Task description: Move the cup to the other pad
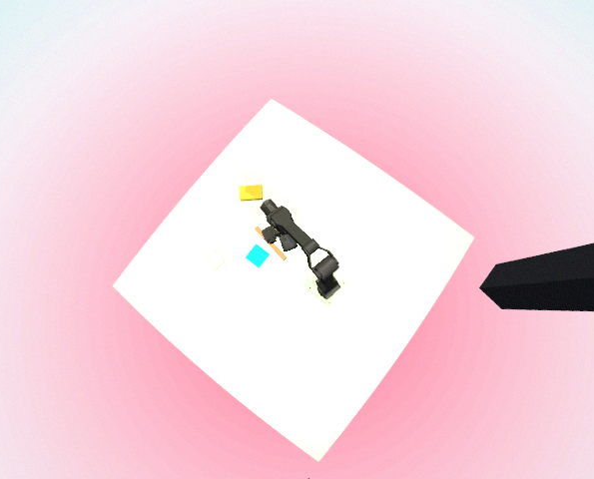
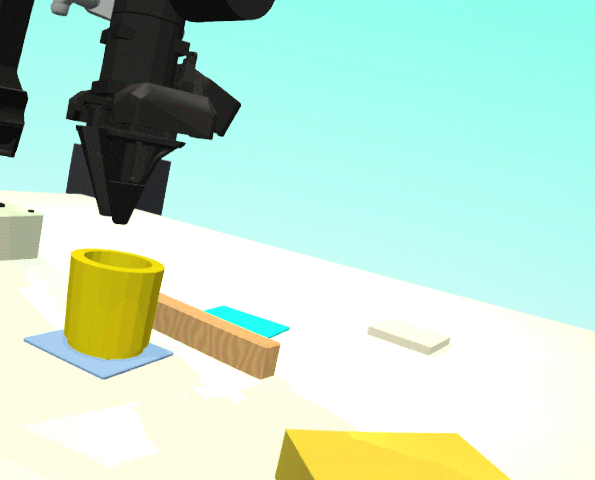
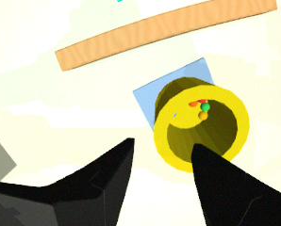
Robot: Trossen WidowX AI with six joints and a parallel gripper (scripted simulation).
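Right now my gripper tip is 60 mm above the yellow cup, 20 mm short of it and 10 mm to the left of it. The rest, counted from my gripper tip: light blue pad (100 mm below, 20 mm to the right, 20 mm ahead); then wooden bar (90 mm below, 70 mm to the left, 30 mm ahead); then cyan pad (150 mm to the left, 100 mm below, 40 mm ahead).
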